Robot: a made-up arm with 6 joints. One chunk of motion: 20 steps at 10 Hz.
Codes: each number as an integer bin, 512 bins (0 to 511) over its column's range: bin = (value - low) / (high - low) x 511, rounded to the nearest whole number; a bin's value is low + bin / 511 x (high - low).
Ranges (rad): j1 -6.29..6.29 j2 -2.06..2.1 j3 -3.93..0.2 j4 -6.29..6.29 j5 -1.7..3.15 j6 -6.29..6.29
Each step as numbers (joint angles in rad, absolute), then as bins.
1 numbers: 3.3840 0.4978 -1.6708 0.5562 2.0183 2.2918
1 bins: 393 314 280 278 392 349
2 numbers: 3.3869 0.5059 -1.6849 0.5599 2.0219 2.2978
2 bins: 393 315 278 278 392 349
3 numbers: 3.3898 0.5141 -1.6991 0.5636 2.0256 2.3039
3 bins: 393 316 276 278 393 349
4 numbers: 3.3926 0.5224 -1.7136 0.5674 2.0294 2.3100
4 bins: 393 317 274 279 393 349
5 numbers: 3.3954 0.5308 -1.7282 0.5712 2.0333 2.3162
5 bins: 393 318 272 279 393 350
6 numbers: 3.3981 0.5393 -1.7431 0.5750 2.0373 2.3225
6 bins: 394 319 271 279 394 350
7 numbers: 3.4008 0.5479 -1.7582 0.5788 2.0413 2.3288
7 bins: 394 320 269 279 394 350
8 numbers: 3.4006 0.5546 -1.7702 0.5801 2.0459 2.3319
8 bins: 394 321 267 279 395 350
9 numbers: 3.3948 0.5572 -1.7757 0.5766 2.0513 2.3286
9 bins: 393 321 267 279 395 350
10 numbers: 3.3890 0.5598 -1.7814 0.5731 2.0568 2.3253
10 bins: 393 322 266 279 396 350
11 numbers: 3.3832 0.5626 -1.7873 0.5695 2.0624 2.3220
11 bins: 393 322 265 279 396 350
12 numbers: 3.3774 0.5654 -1.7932 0.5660 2.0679 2.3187
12 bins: 393 322 264 278 397 350
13 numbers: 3.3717 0.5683 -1.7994 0.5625 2.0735 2.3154
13 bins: 392 323 264 278 398 350
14 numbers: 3.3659 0.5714 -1.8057 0.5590 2.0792 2.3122
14 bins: 392 323 263 278 398 349
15 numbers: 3.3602 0.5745 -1.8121 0.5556 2.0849 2.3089
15 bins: 392 324 262 278 399 349
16 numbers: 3.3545 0.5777 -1.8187 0.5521 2.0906 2.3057
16 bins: 392 324 261 278 399 349
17 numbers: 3.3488 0.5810 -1.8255 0.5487 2.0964 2.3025
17 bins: 392 324 260 278 400 349
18 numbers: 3.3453 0.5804 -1.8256 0.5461 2.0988 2.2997
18 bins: 391 324 260 278 400 349
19 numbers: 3.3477 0.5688 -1.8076 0.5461 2.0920 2.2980
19 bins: 391 323 263 278 400 349
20 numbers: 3.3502 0.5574 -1.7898 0.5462 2.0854 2.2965
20 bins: 392 322 265 278 399 349
